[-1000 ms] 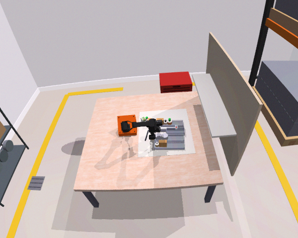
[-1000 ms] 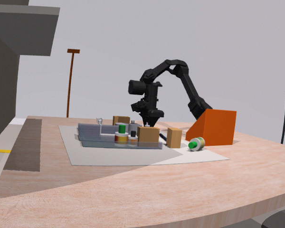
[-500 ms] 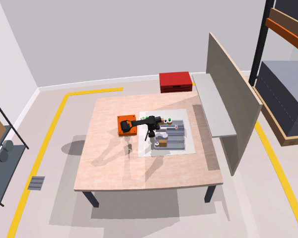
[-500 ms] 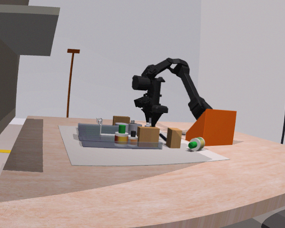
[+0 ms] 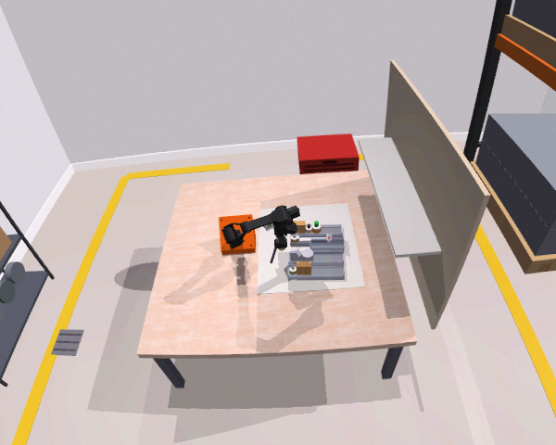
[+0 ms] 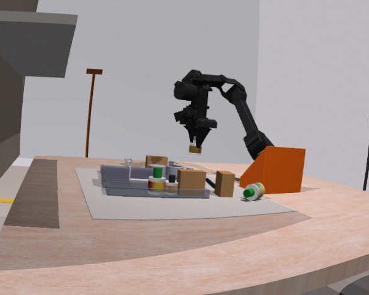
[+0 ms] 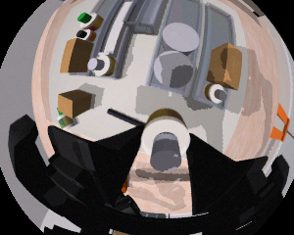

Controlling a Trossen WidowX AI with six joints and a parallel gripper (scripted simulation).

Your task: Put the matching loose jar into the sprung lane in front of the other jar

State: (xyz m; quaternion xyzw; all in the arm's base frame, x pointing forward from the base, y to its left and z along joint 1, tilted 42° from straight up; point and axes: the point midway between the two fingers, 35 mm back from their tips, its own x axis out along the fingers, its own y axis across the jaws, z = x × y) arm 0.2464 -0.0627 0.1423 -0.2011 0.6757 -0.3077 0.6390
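The black-lidded jar lies 18 cm to the left of my gripper tip, 18 cm ahead of it and 9 cm below it. Also, from my gripper tip: pusher plate: 18 cm ahead, 7 cm below, 6 cm to the left; sprung lane: 22 cm ahead, 10 cm below, 6 cm to the left.
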